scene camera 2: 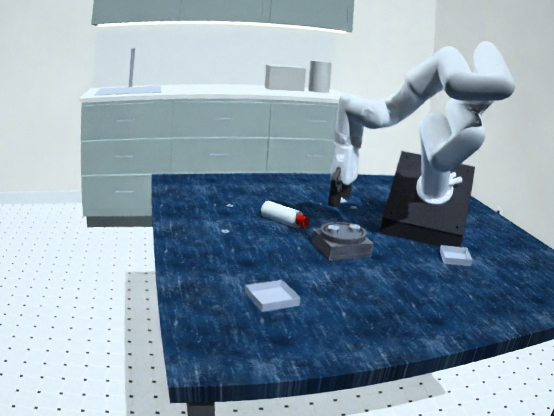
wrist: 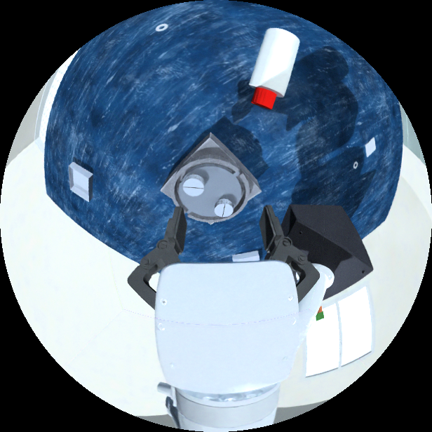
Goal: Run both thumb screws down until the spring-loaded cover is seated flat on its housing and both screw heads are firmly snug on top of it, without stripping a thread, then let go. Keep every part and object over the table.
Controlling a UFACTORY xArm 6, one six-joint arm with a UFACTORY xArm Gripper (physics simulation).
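Seen in the pictures: gripper, fingertip midpoint: [scene camera 2: 339,202]; arm's base, origin of the base link: [scene camera 2: 434,188].
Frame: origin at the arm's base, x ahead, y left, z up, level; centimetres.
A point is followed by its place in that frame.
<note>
The round grey cover [scene camera 2: 344,233] @(x 31.4, y 18.9, z -9.2 cm) [wrist: 218,181] lies in the square grey housing [scene camera 2: 350,250] @(x 30.0, y 23.3, z -12.1 cm) [wrist: 210,144]. Two pale slotted thumb screws stand on the cover: the left one [scene camera 2: 333,229] @(x 34.6, y 19.6, z -7.9 cm) [wrist: 193,185] and the right one [scene camera 2: 354,227] @(x 28.6, y 17.2, z -7.9 cm) [wrist: 223,208]. The left head looks larger in the wrist view. Whether the heads touch the cover, and whether it is fully flat, I cannot tell. My gripper [scene camera 2: 340,200] @(x 33.1, y 14.3, z -2.0 cm) [wrist: 223,214] is open and empty, raised above the table behind the housing in the scene view. It touches neither screw.
A white bottle with a red cap [scene camera 2: 282,213] @(x 47.4, y 1.7, z -10.8 cm) [wrist: 276,62] lies behind and left of the housing. A larger white tray [scene camera 2: 272,295] @(x 50.3, y 45.6, z -14.4 cm) [wrist: 81,181] is at front left, a smaller tray [scene camera 2: 456,255] @(x -4.2, y 19.0, z -14.4 cm) [wrist: 245,256] at right. The black robot base block [scene camera 2: 415,220] @(x 7.6, y 7.4, z -8.4 cm) [wrist: 327,240] stands behind right.
</note>
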